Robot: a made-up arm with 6 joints.
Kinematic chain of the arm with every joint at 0, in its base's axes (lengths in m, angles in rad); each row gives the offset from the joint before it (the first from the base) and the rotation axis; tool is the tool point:
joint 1: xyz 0 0 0.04 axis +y
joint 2: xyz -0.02 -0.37 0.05 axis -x
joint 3: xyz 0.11 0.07 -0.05 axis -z
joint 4: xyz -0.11 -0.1 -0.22 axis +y
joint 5: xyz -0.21 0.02 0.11 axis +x
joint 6: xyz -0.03 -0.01 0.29 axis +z
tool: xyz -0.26 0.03 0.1
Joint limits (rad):
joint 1: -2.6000..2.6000
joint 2: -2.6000..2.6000
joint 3: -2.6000..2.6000
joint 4: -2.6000..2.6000
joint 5: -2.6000..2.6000
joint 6: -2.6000..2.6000
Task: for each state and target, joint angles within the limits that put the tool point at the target. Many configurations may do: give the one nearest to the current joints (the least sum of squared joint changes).
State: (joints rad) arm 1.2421 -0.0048 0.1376 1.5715 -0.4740 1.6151
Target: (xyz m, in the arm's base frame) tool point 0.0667 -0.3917 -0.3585
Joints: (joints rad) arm 1.8416 0.0350 0.3616 0.9680 -0.7229 2.2808
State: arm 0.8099 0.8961 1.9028 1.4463 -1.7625 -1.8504
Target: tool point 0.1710 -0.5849 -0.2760
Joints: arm 1.0040 0.5847 2.1647 1.2311 -1.0811 -2.3284
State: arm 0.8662 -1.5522 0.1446 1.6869 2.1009 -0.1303
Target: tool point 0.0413 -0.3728 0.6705
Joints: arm 1.0616 -1.5993 0.8251 0.9037 2.4873 0.1401
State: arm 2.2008 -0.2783 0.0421 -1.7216 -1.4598 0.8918
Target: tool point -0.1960 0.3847 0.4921
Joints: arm 2.2616 -0.5332 0.3130 -1.8202 -1.1899 0.7755
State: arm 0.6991 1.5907 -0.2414 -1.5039 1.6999 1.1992
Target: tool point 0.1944 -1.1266 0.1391
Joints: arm 0.6604 1.2688 -0.0684 -1.3455 1.7067 1.1229
